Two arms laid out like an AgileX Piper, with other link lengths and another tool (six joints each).
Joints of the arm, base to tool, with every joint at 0 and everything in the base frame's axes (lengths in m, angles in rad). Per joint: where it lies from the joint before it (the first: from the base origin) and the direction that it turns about. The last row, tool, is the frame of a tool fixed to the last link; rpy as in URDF.
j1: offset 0 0 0.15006 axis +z
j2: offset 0 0 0 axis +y
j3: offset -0.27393 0 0.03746 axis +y
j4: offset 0.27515 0 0.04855 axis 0.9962 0 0.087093
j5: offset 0 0 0 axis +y
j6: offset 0.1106 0 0.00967 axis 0.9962 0 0.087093
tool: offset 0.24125 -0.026 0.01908 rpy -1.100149 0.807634 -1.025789
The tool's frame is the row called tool.
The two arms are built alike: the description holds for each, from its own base.
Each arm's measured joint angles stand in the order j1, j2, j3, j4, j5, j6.
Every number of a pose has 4 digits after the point.
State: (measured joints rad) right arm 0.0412 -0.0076 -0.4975 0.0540 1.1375 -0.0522; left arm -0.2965 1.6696 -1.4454 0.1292 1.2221 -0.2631
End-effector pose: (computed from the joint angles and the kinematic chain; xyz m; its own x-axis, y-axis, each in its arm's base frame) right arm 0.2453 0.0014 0.1767 -0.0784 -0.6016 -0.7950 -0.3957 0.7507 -0.5291; left arm 0.4088 -0.1070 0.0605 -0.6919 -0.5194 -0.5015 -0.5555 0.8267 -0.0898
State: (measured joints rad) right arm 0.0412 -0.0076 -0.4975 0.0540 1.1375 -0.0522; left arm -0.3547 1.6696 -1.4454 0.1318 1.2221 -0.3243
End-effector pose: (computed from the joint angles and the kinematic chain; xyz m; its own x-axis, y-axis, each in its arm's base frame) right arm 0.2453 0.0014 0.1767 -0.0784 -0.6016 -0.7950 -0.3957 0.7507 -0.5291; left arm 0.4037 -0.1300 0.0609 -0.6896 -0.5261 -0.4977 -0.5558 0.8250 -0.1020
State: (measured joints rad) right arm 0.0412 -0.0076 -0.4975 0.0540 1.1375 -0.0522; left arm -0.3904 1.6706 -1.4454 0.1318 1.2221 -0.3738
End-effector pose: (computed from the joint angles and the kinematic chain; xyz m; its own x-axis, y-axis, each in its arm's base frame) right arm 0.2453 0.0014 0.1767 -0.0784 -0.6016 -0.7950 -0.3957 0.7507 -0.5291; left arm 0.3999 -0.1445 0.0607 -0.6826 -0.5402 -0.4922 -0.5658 0.8169 -0.1121
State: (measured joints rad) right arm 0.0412 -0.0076 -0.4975 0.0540 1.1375 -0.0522; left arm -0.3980 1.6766 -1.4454 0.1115 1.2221 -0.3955
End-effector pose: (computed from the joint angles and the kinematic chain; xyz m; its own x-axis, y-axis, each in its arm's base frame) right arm 0.2453 0.0014 0.1767 -0.0784 -0.6016 -0.7950 -0.3957 0.7507 -0.5291; left arm 0.3962 -0.1536 0.0580 -0.6797 -0.5617 -0.4718 -0.5805 0.8050 -0.1221
